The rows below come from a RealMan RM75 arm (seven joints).
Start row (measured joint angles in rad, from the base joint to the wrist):
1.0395, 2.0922, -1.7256, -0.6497, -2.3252, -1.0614, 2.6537
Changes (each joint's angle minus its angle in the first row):
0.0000, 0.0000, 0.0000, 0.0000, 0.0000, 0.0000, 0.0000
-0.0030, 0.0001, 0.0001, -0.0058, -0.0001, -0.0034, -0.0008
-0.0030, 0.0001, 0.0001, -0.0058, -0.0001, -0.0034, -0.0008
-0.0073, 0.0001, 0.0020, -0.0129, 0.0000, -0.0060, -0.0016
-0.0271, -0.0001, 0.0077, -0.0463, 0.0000, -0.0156, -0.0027
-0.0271, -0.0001, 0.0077, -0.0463, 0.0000, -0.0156, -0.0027
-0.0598, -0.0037, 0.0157, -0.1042, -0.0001, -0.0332, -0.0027
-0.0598, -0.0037, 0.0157, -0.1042, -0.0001, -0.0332, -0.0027
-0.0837, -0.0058, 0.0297, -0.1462, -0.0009, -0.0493, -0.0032
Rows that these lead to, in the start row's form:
1.0395, 2.0922, -1.7256, -0.6497, -2.3252, -1.0614, 2.6537
1.0365, 2.0923, -1.7255, -0.6555, -2.3253, -1.0648, 2.6529
1.0365, 2.0923, -1.7255, -0.6555, -2.3253, -1.0648, 2.6529
1.0322, 2.0923, -1.7236, -0.6626, -2.3252, -1.0674, 2.6521
1.0124, 2.0921, -1.7179, -0.6960, -2.3252, -1.0770, 2.6510
1.0124, 2.0921, -1.7179, -0.6960, -2.3252, -1.0770, 2.6510
0.9797, 2.0885, -1.7099, -0.7539, -2.3253, -1.0946, 2.6510
0.9797, 2.0885, -1.7099, -0.7539, -2.3253, -1.0946, 2.6510
0.9558, 2.0864, -1.6959, -0.7959, -2.3261, -1.1107, 2.6505

